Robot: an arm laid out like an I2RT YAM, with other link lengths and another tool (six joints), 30 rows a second.
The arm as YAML. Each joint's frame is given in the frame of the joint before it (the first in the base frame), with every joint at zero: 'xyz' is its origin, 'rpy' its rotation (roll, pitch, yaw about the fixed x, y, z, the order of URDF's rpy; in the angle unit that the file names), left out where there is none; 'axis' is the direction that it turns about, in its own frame. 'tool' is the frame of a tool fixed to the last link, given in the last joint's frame.
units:
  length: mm
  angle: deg
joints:
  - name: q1
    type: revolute
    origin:
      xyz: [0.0, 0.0, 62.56]
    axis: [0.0, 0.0, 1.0]
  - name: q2
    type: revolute
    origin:
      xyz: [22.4, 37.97, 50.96]
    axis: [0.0, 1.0, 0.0]
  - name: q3
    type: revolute
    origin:
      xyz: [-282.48, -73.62, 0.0]
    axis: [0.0, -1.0, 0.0]
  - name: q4
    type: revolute
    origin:
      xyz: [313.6, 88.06, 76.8]
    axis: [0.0, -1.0, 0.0]
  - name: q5
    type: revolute
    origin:
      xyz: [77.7, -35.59, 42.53]
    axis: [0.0, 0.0, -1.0]
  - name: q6
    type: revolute
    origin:
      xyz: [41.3, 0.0, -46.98]
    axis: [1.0, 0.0, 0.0]
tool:
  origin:
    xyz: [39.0, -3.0, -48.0]
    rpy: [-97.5, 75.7, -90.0]
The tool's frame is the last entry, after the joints.
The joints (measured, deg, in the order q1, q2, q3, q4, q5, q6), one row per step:
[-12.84, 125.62, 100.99, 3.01, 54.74, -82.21]
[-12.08, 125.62, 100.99, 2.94, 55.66, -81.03]
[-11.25, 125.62, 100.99, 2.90, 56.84, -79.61]
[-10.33, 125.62, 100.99, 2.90, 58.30, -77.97]
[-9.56, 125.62, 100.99, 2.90, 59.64, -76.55]
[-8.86, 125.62, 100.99, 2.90, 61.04, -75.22]
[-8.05, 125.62, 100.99, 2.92, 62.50, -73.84]
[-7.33, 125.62, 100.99, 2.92, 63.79, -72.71]
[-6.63, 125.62, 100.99, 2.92, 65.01, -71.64]
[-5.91, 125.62, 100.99, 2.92, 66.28, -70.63]
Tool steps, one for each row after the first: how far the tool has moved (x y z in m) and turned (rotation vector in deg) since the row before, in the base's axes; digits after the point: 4 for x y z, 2 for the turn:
[0.0009, 0.0076, -0.0005, 0.09, -0.94, -0.34]
[0.0007, 0.0084, -0.0005, 0.06, -1.18, -0.56]
[0.0004, 0.0093, -0.0004, 0.01, -1.41, -0.76]
[0.0001, 0.0079, -0.0003, -0.03, -1.23, -0.75]
[-0.0003, 0.0072, -0.0002, -0.09, -1.16, -0.84]
[-0.0001, 0.0083, -0.0002, -0.12, -1.23, -0.79]
[-0.0002, 0.0074, -0.0002, -0.14, -1.00, -0.67]
[-0.0002, 0.0072, -0.0002, -0.14, -0.96, -0.60]
[-0.0003, 0.0074, -0.0001, -0.18, -0.91, -0.61]

